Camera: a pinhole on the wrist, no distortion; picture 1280 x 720 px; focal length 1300.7 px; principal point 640.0 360.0 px. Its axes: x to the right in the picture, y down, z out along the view. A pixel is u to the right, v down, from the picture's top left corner.
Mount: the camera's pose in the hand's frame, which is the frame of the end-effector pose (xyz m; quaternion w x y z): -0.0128 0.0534 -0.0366 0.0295 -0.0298 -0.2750 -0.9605
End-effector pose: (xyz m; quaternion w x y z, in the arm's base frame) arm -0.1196 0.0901 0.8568 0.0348 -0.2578 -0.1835 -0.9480
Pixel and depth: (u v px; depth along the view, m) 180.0 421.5 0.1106
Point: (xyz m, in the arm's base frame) -0.1018 0.0103 0.9540
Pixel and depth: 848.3 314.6 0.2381
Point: 0.0239 -0.0235 1.0277
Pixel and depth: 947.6 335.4 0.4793
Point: 0.2001 -0.0654 1.2040
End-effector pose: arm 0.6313 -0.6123 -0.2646 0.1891 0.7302 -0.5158 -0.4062
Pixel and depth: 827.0 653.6 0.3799
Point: 0.2536 -0.5947 -0.3215
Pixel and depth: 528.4 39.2 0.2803
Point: 0.3487 -0.7087 -0.1872
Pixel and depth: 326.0 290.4 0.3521
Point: 0.2940 -0.7571 -0.2650
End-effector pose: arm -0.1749 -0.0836 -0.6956 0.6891 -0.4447 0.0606 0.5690
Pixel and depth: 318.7 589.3 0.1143
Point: -0.2787 -0.0252 -0.7206
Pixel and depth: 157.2 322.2 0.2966
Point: -0.4092 0.1237 -0.7599
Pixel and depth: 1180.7 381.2 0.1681
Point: -0.3635 -0.0679 -0.6588
